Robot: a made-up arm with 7 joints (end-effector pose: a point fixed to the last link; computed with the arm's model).
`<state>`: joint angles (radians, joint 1 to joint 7).
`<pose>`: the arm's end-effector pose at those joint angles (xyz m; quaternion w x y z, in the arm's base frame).
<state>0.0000 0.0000 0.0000 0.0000 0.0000 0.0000 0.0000</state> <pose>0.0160 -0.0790 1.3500 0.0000 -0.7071 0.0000 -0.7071</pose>
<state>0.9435 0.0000 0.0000 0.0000 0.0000 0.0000 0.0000</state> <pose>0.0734 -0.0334 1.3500 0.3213 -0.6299 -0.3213 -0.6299</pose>
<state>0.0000 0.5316 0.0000 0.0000 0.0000 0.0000 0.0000</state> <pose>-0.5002 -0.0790 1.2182 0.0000 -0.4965 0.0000 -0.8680</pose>
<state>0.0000 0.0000 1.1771 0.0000 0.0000 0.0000 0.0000</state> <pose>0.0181 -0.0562 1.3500 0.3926 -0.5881 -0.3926 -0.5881</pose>
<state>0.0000 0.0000 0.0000 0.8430 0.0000 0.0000 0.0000</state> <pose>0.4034 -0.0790 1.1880 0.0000 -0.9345 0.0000 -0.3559</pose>
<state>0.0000 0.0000 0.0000 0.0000 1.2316 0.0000 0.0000</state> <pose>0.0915 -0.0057 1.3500 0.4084 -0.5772 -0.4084 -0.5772</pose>
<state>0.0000 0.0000 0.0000 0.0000 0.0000 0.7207 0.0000</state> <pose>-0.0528 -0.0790 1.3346 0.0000 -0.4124 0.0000 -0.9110</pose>
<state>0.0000 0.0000 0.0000 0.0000 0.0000 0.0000 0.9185</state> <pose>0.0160 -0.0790 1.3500 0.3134 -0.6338 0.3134 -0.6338</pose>
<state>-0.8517 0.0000 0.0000 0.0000 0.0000 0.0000 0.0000</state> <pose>-0.0489 -0.0641 1.3500 0.2921 0.6440 -0.2921 0.6440</pose>
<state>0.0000 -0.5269 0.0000 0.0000 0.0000 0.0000 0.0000</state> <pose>0.5237 -0.0790 1.2044 0.0000 -0.8668 0.0000 -0.4986</pose>
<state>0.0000 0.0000 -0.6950 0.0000 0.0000 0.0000 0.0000</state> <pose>0.0040 -0.0862 1.3500 0.2408 0.6648 -0.2408 0.6648</pose>
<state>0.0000 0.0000 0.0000 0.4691 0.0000 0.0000 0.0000</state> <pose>0.2493 -0.0790 1.3005 0.0000 -0.8521 0.0000 -0.5234</pose>
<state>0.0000 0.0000 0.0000 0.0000 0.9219 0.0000 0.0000</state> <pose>0.0822 -0.0322 1.3500 0.3145 -0.6333 -0.3145 -0.6333</pose>
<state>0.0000 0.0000 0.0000 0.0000 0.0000 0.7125 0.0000</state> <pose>-0.0521 -0.0790 1.3351 0.0000 -0.4161 0.0000 -0.9093</pose>
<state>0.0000 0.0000 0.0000 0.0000 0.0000 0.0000 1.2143</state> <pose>0.0160 -0.0790 1.3500 0.4034 -0.5807 0.4034 -0.5807</pose>
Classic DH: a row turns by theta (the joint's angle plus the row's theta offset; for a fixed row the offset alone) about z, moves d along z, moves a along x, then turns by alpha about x. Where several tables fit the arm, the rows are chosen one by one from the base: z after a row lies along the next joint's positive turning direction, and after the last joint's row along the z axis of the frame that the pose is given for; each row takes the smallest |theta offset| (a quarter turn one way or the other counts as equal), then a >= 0, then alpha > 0; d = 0 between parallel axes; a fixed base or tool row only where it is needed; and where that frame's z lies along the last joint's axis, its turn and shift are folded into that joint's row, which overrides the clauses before.
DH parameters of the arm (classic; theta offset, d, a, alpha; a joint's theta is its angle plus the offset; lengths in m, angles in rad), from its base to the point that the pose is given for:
joint 1: 0 0.336 0 1.5708
joint 2: 0 0.066 0 -1.5708
joint 3: 0 0.501 0.029 -1.5708
joint 4: 0 0.077 -0.027 1.5708
joint 5: 0 0.414 0 1.5708
joint 6: 1.5708 0.09 0.099 1.5708
joint 7: 0 0.014 0 0

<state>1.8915 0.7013 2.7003 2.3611 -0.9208 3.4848 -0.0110</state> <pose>0.0788 -0.4331 0.4094 0.3241 0.6313 -0.0961 0.6980</pose>
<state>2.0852 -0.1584 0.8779 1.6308 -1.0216 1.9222 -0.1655</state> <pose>-0.4344 0.0821 0.9304 0.6493 0.3749 -0.5732 -0.3306</pose>
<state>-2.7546 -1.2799 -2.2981 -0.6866 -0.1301 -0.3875 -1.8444</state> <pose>-0.7811 -0.4860 0.4282 0.5145 -0.2961 0.1594 0.7888</pose>
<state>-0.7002 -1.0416 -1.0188 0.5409 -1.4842 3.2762 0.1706</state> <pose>0.5207 -0.5781 0.6628 0.2118 0.5170 0.7623 0.3266</pose>
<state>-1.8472 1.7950 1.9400 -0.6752 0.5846 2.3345 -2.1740</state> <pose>-0.0465 0.8020 0.2885 0.2275 -0.3866 0.2024 0.8705</pose>
